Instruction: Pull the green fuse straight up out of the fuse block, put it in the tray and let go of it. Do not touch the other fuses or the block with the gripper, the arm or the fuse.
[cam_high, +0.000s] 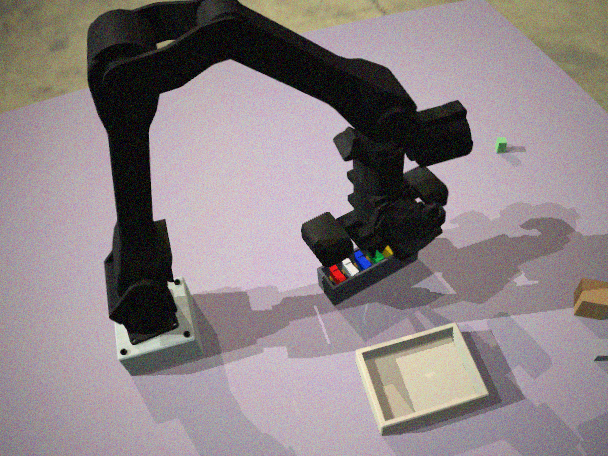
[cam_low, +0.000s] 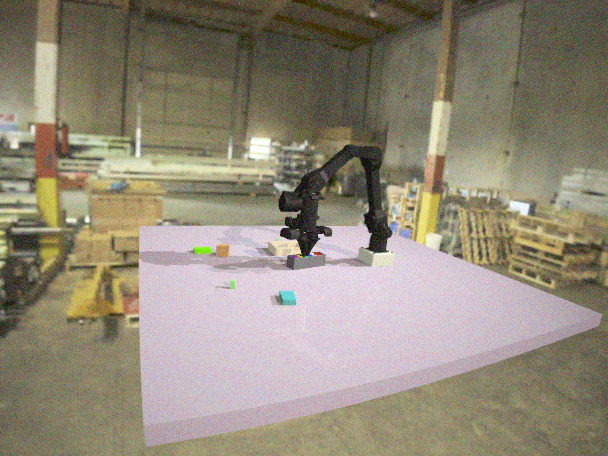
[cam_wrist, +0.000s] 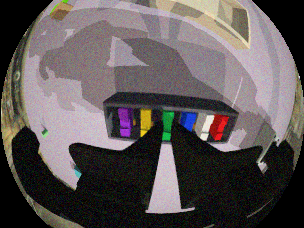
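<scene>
Now: the tray 3 cm behind my gripper tip, 18 cm to the right of it and 3 cm below it. Round my gripper tip: green fuse: 1 cm below; then brown block: 23 cm ahead, 19 cm to the right, 2 cm below; then teal block: 20 cm ahead, 24 cm to the left, 3 cm below.
</scene>
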